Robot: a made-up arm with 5 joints.
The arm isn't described. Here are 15 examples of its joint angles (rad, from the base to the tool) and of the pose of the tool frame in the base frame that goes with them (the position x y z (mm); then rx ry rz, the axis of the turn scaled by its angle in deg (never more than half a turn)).
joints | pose
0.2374 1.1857 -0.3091 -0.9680 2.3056 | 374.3 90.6 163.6 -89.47 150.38 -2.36
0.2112 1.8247 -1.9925 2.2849 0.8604 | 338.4 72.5 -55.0 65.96 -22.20 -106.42
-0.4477 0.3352 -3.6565 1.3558 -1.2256 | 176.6 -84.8 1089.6 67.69 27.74 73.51
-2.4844 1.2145 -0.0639 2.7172 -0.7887 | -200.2 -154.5 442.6 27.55 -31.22 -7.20
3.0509 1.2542 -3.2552 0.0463 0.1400 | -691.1 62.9 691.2 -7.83 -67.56 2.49
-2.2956 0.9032 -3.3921 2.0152 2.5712 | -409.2 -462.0 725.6 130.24 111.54 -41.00
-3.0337 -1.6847 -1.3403 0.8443 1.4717 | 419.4 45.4 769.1 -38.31 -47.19 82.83
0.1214 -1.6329 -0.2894 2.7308 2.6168 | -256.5 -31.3 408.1 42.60 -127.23 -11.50
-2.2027 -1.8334 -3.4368 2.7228 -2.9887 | 363.9 497.1 309.3 37.53 15.56 -113.41
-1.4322 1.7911 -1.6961 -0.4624 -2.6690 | 76.8 -550.8 -113.3 130.99 93.20 -13.79
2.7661 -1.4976 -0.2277 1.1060 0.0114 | 64.2 -25.3 526.0 -27.85 -142.18 -8.39
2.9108 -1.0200 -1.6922 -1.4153 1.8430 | 408.1 -95.9 881.3 53.89 31.86 84.09
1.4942 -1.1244 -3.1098 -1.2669 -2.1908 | -45.9 -597.6 544.8 41.30 -148.25 59.64
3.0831 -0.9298 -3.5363 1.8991 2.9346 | 545.6 -32.0 837.7 -47.12 -3.51 158.52
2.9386 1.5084 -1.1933 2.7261 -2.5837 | -309.1 63.6 180.9 -7.56 3.02 -159.48
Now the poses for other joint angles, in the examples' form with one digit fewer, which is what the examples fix.
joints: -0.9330 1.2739 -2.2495 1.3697 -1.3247
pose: 414 -558 193 -156.0 -30.9 13.6
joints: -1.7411 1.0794 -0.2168 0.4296 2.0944
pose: -33 -192 195 -45.8 -126.7 -100.0
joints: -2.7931 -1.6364 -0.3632 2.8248 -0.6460
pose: 255 93 422 -63.4 116.9 -8.6
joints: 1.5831 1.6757 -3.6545 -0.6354 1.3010
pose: -7 592 521 -30.0 -4.3 -14.4
